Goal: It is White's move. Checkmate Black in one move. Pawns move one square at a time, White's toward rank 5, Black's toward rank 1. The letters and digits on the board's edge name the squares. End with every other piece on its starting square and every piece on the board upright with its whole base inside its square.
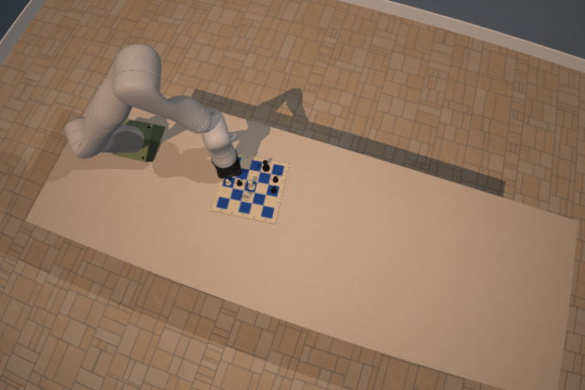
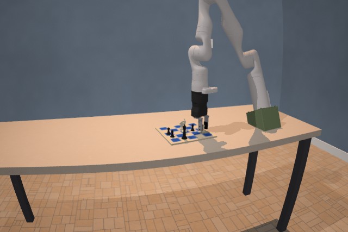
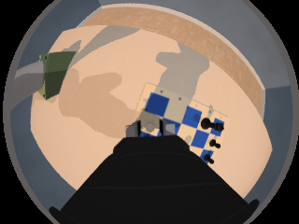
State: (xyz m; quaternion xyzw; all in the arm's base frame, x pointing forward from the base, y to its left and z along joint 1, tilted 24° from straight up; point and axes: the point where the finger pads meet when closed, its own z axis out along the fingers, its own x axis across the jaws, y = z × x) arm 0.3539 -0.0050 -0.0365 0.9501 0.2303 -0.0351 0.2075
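Right now my hand is 80 mm short of the blue-and-cream chessboard, 30 mm to the left of it and 30 mm above it.
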